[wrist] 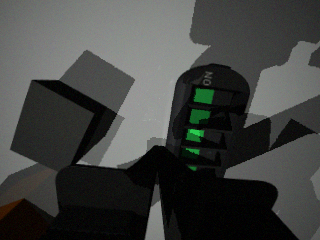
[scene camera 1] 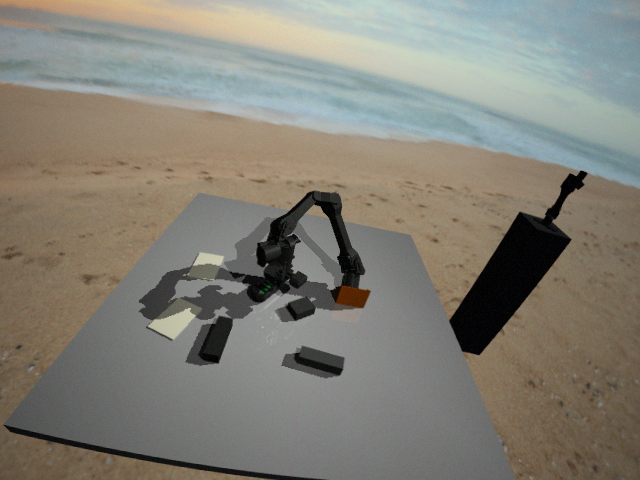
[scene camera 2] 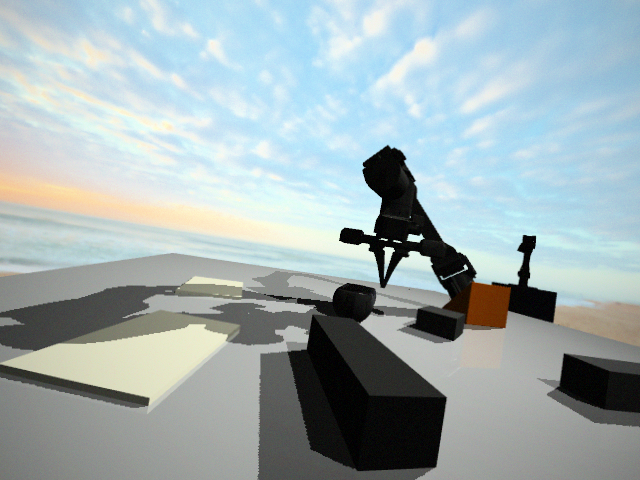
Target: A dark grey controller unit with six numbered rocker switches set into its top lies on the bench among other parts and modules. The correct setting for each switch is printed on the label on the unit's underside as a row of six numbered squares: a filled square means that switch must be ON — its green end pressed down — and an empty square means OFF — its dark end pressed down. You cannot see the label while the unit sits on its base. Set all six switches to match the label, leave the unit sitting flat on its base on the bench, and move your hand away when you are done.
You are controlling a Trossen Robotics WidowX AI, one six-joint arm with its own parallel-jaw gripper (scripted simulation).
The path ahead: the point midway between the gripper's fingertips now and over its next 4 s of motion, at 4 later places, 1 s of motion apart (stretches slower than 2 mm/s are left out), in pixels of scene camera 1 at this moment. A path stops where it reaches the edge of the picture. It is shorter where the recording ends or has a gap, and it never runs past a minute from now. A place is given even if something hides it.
My gripper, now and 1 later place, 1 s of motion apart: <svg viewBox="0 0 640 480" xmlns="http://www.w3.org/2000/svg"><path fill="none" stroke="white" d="M278 286L280 274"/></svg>
